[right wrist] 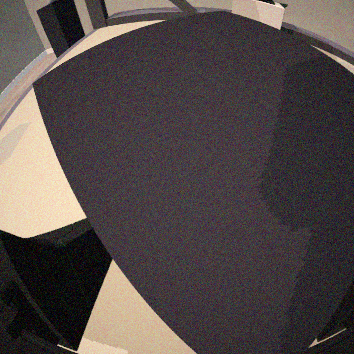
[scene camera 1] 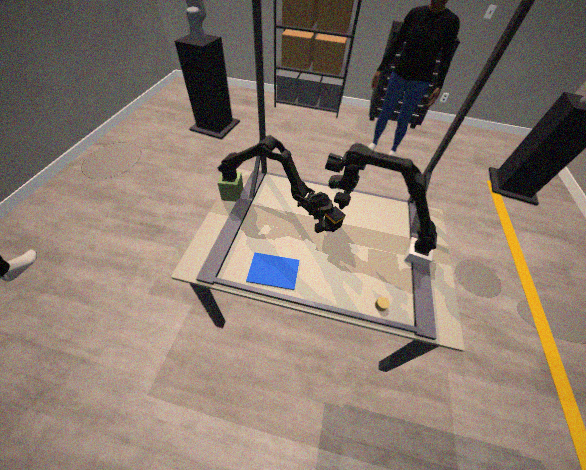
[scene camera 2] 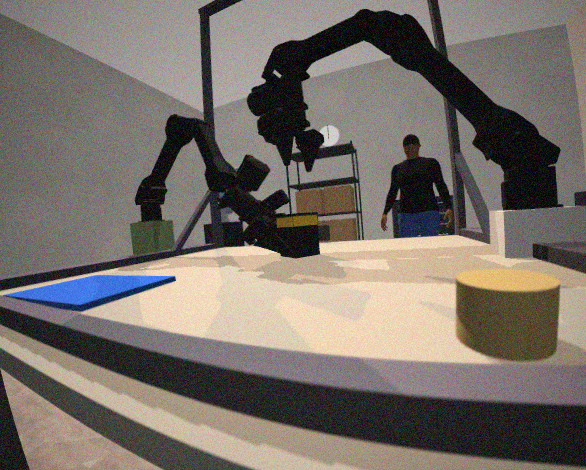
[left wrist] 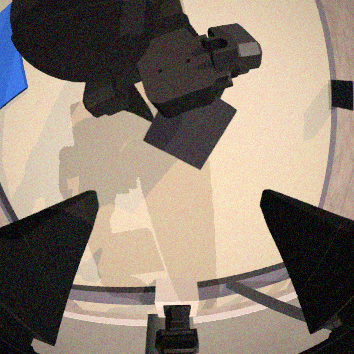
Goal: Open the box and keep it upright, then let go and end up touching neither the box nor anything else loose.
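Pixels of known places: left gripper, between the fingertips: [scene camera 2: 298,168] [left wrist: 181,198]; right gripper, between the fingertips: [scene camera 1: 330,223] [scene camera 2: 295,250]; left arm's base, origin of its link: [scene camera 1: 421,248] [scene camera 2: 530,208] [left wrist: 176,309]; right arm's base, origin of its link: [scene camera 1: 229,177].
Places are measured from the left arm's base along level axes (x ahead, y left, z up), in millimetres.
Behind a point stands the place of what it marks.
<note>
The box [scene camera 1: 334,218] @(z 26, x 420, y 19 mm) [scene camera 2: 298,235] [left wrist: 195,135] @(z 26, x 413, y -21 mm) is dark with a yellow band near its top. It stands upright on the table, and its flat dark top looks closed. Its top fills much of the right wrist view [right wrist: 175,150]. My right gripper [scene camera 2: 276,240] is open and low at the box, with the box between its spread fingers. The box hides part of the fingers, so I cannot tell whether they touch it. My left gripper [scene camera 1: 340,191] @(z 123, x 401, y -2 mm) [scene camera 2: 298,167] @(z 123, x 401, y -2 mm) [left wrist: 181,198] @(z 123, x 401, y -2 mm) is open and empty, pointing down high above the table, well clear of the box.
A blue flat square [scene camera 1: 273,270] @(z -59, x 588, y 348 mm) [scene camera 2: 95,291] @(z -59, x 527, y 358 mm) [left wrist: 10,60] @(z -59, x 565, y 288 mm) lies near the table's front left. A yellow cylinder [scene camera 1: 382,303] @(z -32, x 115, y 321 mm) [scene camera 2: 507,315] @(z -44, x 116, y 340 mm) stands near the front right. A raised dark frame edge [scene camera 1: 320,304] @(z -47, x 346, y 419 mm) runs around the table. The right arm's wrist overhangs the box's left side.
</note>
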